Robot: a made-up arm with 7 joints.
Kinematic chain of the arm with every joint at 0, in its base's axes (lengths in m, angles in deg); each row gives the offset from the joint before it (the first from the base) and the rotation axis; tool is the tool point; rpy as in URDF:
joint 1: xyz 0 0 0.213 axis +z
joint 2: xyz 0 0 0 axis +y
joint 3: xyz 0 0 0.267 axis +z
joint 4: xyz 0.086 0 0 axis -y
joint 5: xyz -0.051 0 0.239 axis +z
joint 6: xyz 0 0 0 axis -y
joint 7: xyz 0.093 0 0 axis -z
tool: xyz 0 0 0 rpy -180 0 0
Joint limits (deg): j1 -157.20..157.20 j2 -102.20..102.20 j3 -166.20..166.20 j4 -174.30..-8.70 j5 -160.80..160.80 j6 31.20..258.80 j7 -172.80..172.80
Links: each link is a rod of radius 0.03 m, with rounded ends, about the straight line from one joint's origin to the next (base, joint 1, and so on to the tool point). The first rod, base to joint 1, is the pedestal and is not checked.
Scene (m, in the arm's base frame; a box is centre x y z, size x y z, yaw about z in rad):
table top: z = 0
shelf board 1: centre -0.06 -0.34 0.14 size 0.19 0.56 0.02 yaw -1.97
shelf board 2: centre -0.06 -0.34 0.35 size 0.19 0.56 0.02 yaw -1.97
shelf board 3: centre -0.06 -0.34 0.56 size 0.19 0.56 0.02 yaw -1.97
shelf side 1: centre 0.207 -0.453 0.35 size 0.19 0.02 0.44 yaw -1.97
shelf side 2: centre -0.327 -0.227 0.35 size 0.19 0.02 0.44 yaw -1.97
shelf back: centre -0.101 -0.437 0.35 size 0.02 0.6 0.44 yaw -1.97
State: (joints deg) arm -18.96 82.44 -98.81 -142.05 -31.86 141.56 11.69
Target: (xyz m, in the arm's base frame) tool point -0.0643 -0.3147 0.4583
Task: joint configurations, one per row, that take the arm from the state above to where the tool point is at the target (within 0.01 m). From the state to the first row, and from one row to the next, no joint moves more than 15 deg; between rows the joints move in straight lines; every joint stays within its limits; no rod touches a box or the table.
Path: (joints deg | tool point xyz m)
1: -7.37 84.62 -100.89 -150.11 -35.47 135.39 11.69 | 0.0102 -0.3340 0.2424
2: 4.22 86.80 -102.97 -158.18 -39.08 129.22 11.69 | 0.0340 -0.2905 0.2430
3: 15.82 88.99 -105.06 -166.24 -42.69 123.05 11.69 | 0.0479 -0.2438 0.2437
4: 27.41 91.17 -107.14 -174.30 -46.30 116.88 11.69 | 0.0513 -0.1962 0.2431
5: 18.49 91.80 -119.18 -171.47 -40.43 122.08 11.69 | 0.0361 -0.2076 0.2937
6: 9.57 92.43 -131.22 -168.63 -34.57 127.28 11.69 | 0.0193 -0.2036 0.3500
7: 0.65 93.06 -143.26 -165.80 -28.70 132.48 11.69 | 0.0073 -0.1822 0.4068
8: -8.27 93.69 -155.30 -162.96 -22.84 137.67 11.69 | 0.0071 -0.1453 0.4583
9: -15.88 83.10 -142.12 -148.93 -24.41 138.70 11.69 | -0.0264 -0.2327 0.4695
10: -23.50 72.51 -128.94 -134.90 -25.98 139.72 11.69 | -0.0643 -0.3147 0.4583

